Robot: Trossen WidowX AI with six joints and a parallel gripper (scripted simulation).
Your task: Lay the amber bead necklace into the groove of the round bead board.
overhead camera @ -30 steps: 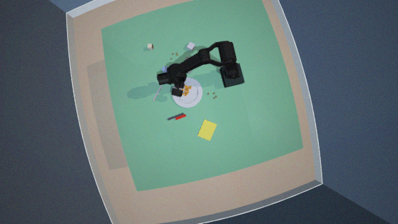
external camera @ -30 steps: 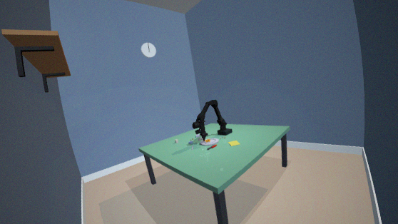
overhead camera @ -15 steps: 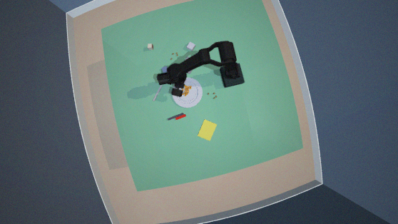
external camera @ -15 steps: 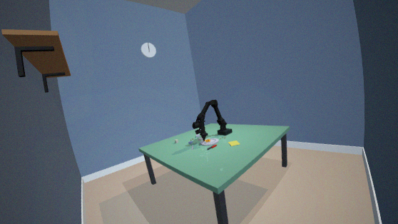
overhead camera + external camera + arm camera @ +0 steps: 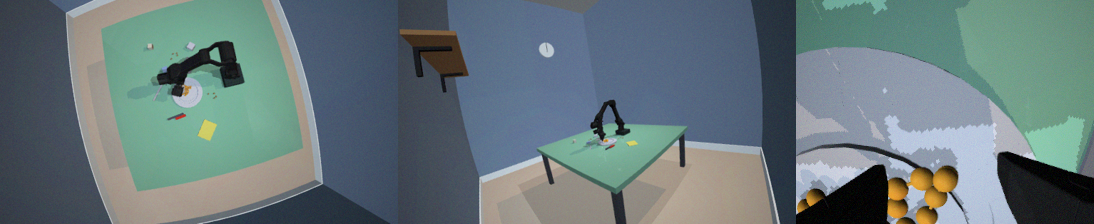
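Now: the round grey bead board 6 cm to the left of my gripper tip, 3 cm behind it and 1 cm below it. The rest, counted from my gripper tip: grey rod 17 cm ahead, 5 cm to the left, 2 cm below; then blue block 11 cm to the right, 11 cm ahead, 1 cm below; then grey plate 13 cm to the right, 5 cm behind, 2 cm below.
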